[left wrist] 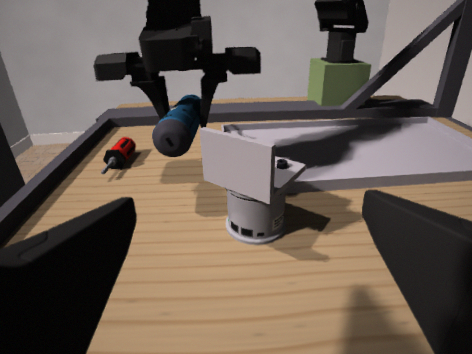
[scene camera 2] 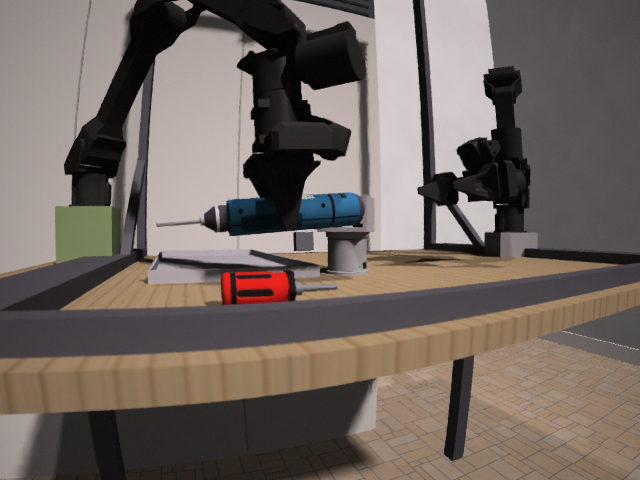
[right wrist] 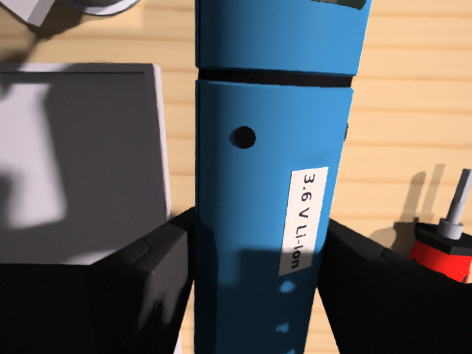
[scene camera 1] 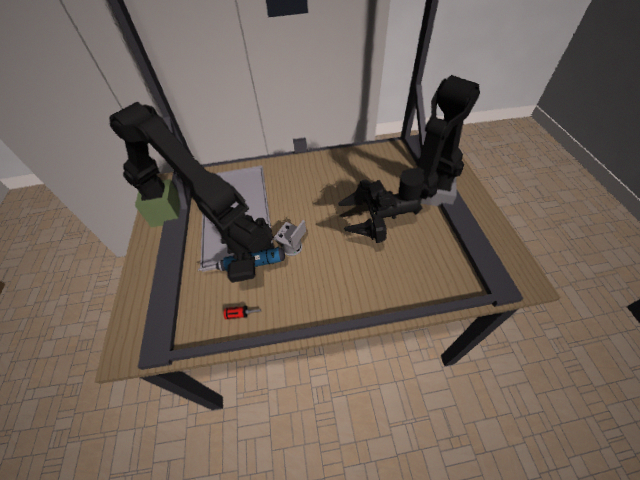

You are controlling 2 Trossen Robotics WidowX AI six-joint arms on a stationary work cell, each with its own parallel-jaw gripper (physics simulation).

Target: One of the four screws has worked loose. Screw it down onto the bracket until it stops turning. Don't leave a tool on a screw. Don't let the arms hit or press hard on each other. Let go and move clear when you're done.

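Places are measured from the left arm's base along level axes (x ahead, y left, z up), in metres.
Pixels of known places: left gripper, fingertip midpoint: (left wrist: 249, 205) (scene camera 2: 434, 188) (scene camera 1: 341, 216); right gripper, fingertip midpoint: (scene camera 2: 285, 230) (right wrist: 253, 220) (scene camera 1: 251, 264); left arm's base, origin of the base link: (scene camera 1: 440, 183); right arm's base, origin of the base link: (left wrist: 339, 61) (scene camera 1: 153, 192).
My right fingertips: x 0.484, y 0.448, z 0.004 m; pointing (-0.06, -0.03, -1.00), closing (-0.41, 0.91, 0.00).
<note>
Ahead of a thing's pixels: the offset from my right fingertips to its top centre.
The grey-white bracket (scene camera 1: 298, 233) (left wrist: 237, 162) sits on the round grey motor-like base {0.120 m right, 0.071 m back, 0.002 m up} (scene camera 2: 347, 253) (left wrist: 256, 212). Dark screw heads show on its flat plate in scene camera 1, one screw {0.141 m right, 0.058 m back, 0.010 m up} (left wrist: 282, 163) in the left wrist view; which is loose cannot be told. My right gripper (scene camera 2: 289, 214) (right wrist: 253, 220) is shut on the blue electric screwdriver {0.009 m left, 0.022 m ahead, 0.046 m up} (scene camera 1: 271, 256) (scene camera 2: 320, 209) (left wrist: 172, 135) (right wrist: 270, 125), held nearly level above the table, its bit pointing left in scene camera 2, away from the bracket. My left gripper (scene camera 1: 343, 217) (left wrist: 249, 205) is open and empty, to the right of the bracket in scene camera 1.
A red screwdriver {0.120 m left, 0.016 m back, 0.032 m down} (scene camera 1: 235, 312) (scene camera 2: 258, 287) (left wrist: 122, 150) (right wrist: 445, 260) lies near the table's front edge. A shallow grey tray {0.207 m right, 0.160 m ahead, 0.046 m down} (scene camera 1: 264, 191) (left wrist: 380, 180) lies behind and left of the bracket in scene camera 1. Dark frame rails border the table; a green block {0.149 m right, 0.397 m ahead, 0.045 m up} (scene camera 1: 157, 206) supports the right arm.
</note>
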